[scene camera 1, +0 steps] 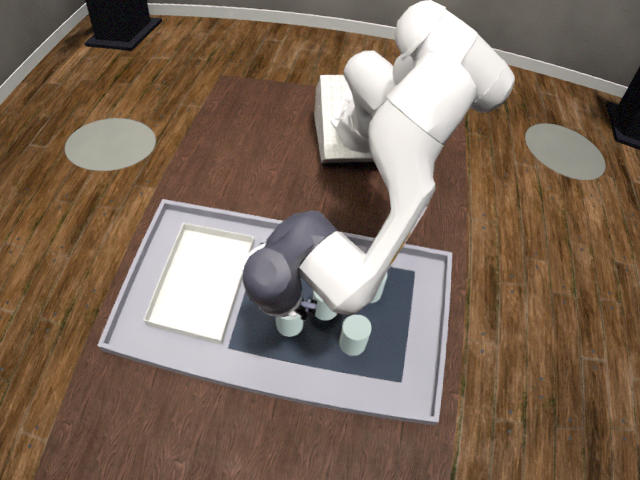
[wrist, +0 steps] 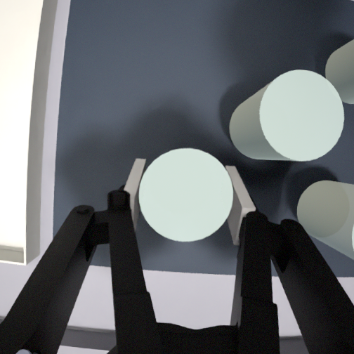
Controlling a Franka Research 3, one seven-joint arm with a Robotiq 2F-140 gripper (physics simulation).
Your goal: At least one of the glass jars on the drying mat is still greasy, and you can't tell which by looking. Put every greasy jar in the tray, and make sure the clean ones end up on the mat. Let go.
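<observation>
Four pale green jars are upright on the dark mat (scene camera 1: 387,335) (wrist: 100,60); they look alike. My gripper (wrist: 184,177) points down and is shut on the leftmost jar (scene camera 1: 289,326) (wrist: 186,215), one pad against each side. In the scene view the hand hides the top of this jar. A second jar (scene camera 1: 326,308) (wrist: 301,115) is close to its right and farther back. A third jar (scene camera 1: 354,335) (wrist: 324,209) stands to the right near the front. A fourth jar (scene camera 1: 377,289) (wrist: 344,75) is at the back right, partly behind the arm. The cream tray (scene camera 1: 199,281) (wrist: 15,125) lies left of the mat.
A large grey bin (scene camera 1: 273,388) (wrist: 210,300) with a low raised rim holds both the mat and the tray. The brown table (scene camera 1: 248,439) lies under it. The white arm (scene camera 1: 408,155) reaches over the bin's back edge from its base.
</observation>
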